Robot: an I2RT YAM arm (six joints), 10 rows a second.
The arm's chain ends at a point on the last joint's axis. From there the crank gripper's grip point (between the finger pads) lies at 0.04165 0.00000 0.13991 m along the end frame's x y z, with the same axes.
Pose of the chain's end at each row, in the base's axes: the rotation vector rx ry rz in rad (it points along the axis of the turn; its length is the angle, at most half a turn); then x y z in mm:
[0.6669 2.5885 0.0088 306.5 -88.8 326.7]
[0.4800 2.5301 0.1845 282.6 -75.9 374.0]
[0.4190 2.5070 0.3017 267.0 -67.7 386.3]
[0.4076 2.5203 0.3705 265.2 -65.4 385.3]
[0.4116 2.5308 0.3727 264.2 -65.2 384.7]
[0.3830 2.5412 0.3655 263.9 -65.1 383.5]
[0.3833 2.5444 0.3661 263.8 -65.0 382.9]
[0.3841 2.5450 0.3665 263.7 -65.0 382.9]
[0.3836 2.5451 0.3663 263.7 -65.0 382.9]
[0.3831 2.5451 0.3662 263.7 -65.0 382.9]
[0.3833 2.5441 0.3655 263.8 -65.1 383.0]
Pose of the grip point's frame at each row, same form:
[0.6669 2.5885 0.0088 335.6 -84.6 183.7]
[0.4800 2.5301 0.1845 326.2 -56.0 236.1]
[0.4190 2.5070 0.3017 314.5 -35.7 252.0]
[0.4076 2.5203 0.3705 310.5 -25.9 252.3]
[0.4116 2.5308 0.3727 308.1 -25.3 251.3]
[0.3830 2.5412 0.3655 306.5 -25.8 249.5]
[0.3833 2.5444 0.3661 305.9 -25.6 248.8]
[0.3841 2.5450 0.3665 305.7 -25.6 248.8]
[0.3836 2.5451 0.3663 305.7 -25.6 248.8]
[0.3831 2.5451 0.3662 305.7 -25.6 248.8]
[0.3833 2.5441 0.3655 306.0 -25.8 248.9]

